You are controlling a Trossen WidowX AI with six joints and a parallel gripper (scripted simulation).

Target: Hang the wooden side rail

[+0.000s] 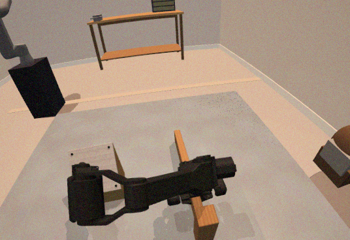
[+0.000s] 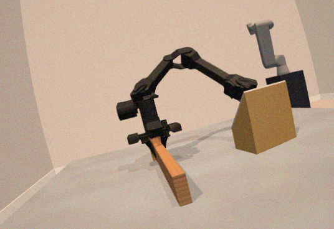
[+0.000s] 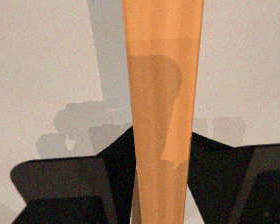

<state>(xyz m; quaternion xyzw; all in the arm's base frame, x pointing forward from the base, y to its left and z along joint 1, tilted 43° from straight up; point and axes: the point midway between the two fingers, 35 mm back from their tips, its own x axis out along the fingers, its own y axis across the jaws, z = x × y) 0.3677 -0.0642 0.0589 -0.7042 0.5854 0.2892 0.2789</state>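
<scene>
My gripper tip is 11 cm to the left of the headboard post, 5 cm below it and 1 cm short of it.
</scene>
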